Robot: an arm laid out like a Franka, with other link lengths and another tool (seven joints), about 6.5 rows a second.
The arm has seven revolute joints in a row. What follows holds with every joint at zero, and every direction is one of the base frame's. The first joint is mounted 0.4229 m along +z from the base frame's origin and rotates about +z. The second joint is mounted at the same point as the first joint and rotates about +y. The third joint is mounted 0.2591 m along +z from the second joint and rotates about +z. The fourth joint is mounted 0.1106 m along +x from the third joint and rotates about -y. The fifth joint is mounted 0.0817 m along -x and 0.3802 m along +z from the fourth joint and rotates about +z. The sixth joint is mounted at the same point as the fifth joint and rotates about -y. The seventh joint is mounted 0.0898 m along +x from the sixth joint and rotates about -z. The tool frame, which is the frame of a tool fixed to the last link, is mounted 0.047 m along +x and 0.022 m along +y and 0.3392 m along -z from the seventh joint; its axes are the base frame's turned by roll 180, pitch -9.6 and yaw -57.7 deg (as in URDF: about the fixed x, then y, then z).
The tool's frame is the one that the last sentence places.
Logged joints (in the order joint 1, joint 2, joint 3, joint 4, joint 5, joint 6, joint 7), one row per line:
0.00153 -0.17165 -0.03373 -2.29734 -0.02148 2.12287 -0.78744
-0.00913 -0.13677 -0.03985 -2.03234 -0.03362 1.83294 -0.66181
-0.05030 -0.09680 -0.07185 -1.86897 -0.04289 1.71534 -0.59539
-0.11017 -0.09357 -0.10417 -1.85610 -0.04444 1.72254 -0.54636
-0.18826 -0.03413 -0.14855 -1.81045 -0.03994 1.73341 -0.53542
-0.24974 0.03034 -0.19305 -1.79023 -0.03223 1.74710 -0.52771
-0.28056 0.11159 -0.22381 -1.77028 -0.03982 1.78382 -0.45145
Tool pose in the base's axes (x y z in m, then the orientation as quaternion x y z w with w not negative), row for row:
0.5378 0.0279 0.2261 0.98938 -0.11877 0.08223 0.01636
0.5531 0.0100 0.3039 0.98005 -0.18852 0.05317 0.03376
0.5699 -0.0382 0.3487 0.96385 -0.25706 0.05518 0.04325
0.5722 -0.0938 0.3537 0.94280 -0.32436 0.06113 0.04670
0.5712 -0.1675 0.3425 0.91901 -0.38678 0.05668 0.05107
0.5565 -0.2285 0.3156 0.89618 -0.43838 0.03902 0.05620
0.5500 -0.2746 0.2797 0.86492 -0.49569 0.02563 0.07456
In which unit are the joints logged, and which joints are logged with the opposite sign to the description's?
The joints are logged in radians. Opposite sign: none.
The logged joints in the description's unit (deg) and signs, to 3 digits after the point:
0.088 -9.835 -1.933 -131.628 -1.231 121.631 -45.117
-0.523 -7.836 -2.283 -116.445 -1.926 105.020 -37.919
-2.882 -5.546 -4.117 -107.084 -2.457 98.282 -34.113
-6.312 -5.361 -5.969 -106.347 -2.546 98.694 -31.304
-10.787 -1.956 -8.511 -103.731 -2.288 99.317 -30.677
-14.309 1.738 -11.061 -102.573 -1.847 100.101 -30.236
-16.075 6.394 -12.823 -101.430 -2.282 102.205 -25.866

